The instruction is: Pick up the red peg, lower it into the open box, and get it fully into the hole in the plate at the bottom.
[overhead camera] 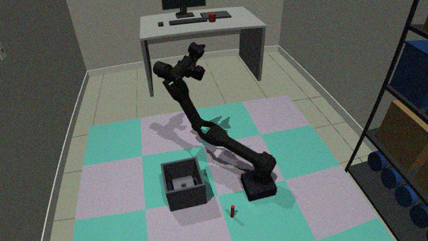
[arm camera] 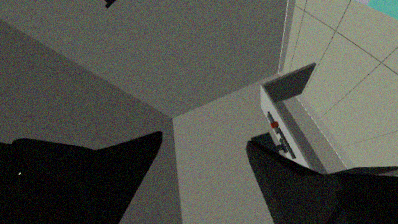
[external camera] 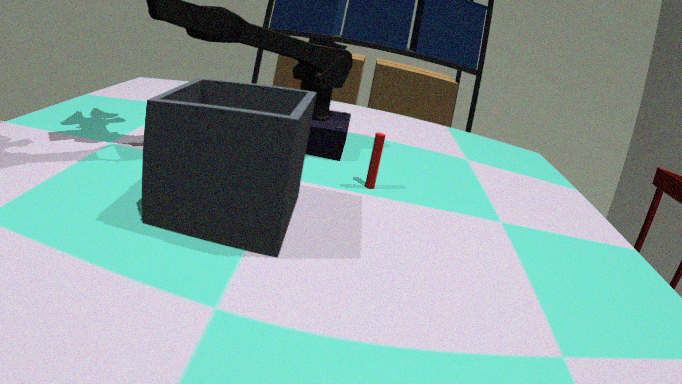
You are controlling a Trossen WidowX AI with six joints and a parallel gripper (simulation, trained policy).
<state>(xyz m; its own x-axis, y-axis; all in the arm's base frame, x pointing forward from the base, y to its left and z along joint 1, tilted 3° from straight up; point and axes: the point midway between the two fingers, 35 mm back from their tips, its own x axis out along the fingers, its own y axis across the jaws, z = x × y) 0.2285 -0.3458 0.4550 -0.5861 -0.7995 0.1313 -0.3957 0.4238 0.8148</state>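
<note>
Now: the red peg 9 cm behind my gripper tip, 52 cm to the left of it and 45 cm below it. Also, from my gripper tip: grey plate 11 cm ahead, 39 cm to the left, 45 cm below.
</note>
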